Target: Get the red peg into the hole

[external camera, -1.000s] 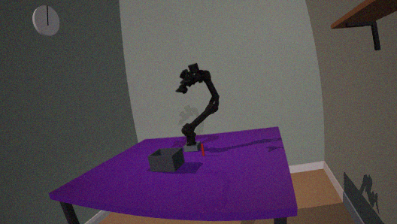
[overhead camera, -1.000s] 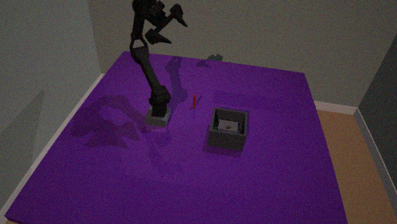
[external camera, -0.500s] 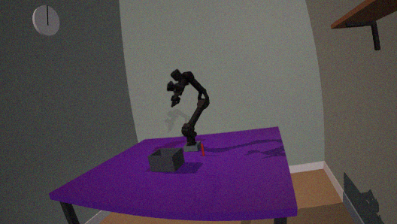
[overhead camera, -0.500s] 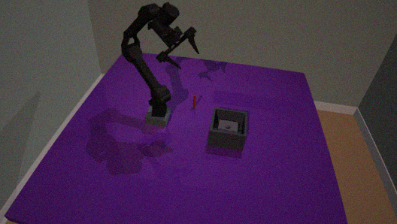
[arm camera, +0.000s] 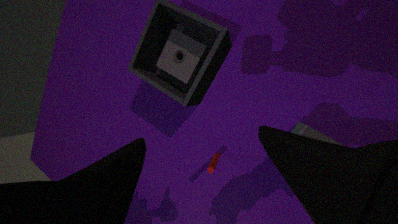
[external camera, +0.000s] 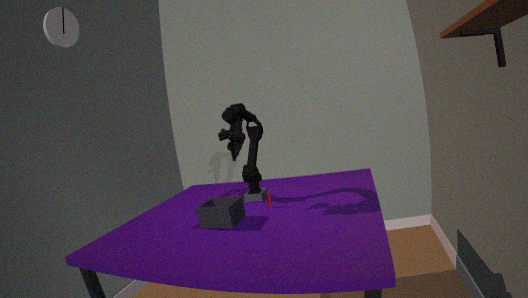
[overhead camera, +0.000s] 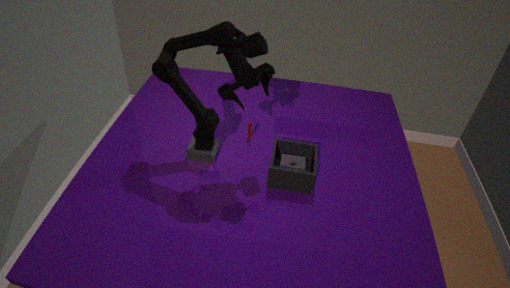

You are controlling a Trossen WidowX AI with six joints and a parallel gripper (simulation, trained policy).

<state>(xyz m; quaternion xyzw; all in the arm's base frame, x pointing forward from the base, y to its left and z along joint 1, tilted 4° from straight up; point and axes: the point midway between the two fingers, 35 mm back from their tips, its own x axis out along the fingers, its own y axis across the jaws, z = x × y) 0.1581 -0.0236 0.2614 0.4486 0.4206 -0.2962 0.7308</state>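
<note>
The red peg is 220 mm below my gripper tip, 130 mm to the left of it and 20 mm behind it. Also, from my gripper tip: grey box 240 mm below, 150 mm ahead, 70 mm to the right; pale plate 220 mm below, 150 mm ahead, 70 mm to the right.
</note>
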